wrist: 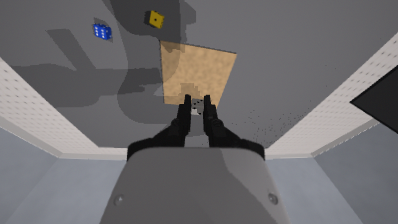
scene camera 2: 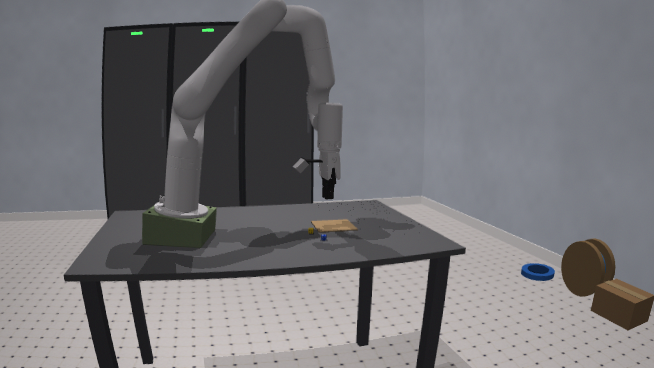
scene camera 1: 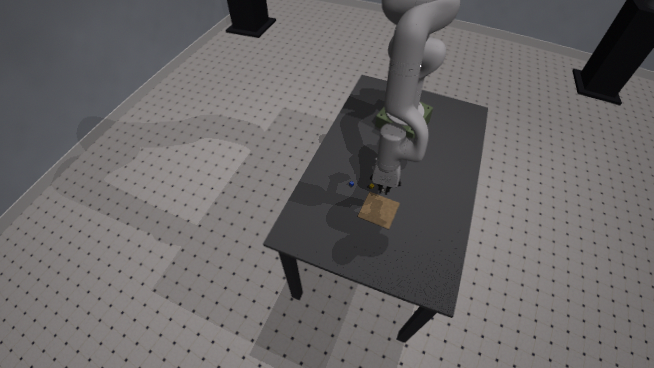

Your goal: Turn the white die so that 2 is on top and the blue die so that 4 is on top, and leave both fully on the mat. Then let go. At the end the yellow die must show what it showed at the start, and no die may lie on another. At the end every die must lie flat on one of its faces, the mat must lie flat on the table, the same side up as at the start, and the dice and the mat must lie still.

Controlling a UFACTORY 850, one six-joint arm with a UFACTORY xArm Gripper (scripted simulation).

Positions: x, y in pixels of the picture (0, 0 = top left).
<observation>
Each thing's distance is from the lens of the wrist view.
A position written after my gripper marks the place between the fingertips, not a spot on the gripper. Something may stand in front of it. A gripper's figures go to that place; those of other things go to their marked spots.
my gripper (wrist: 197, 103): 14 cm
tan mat (wrist: 186, 69): 23 cm
</observation>
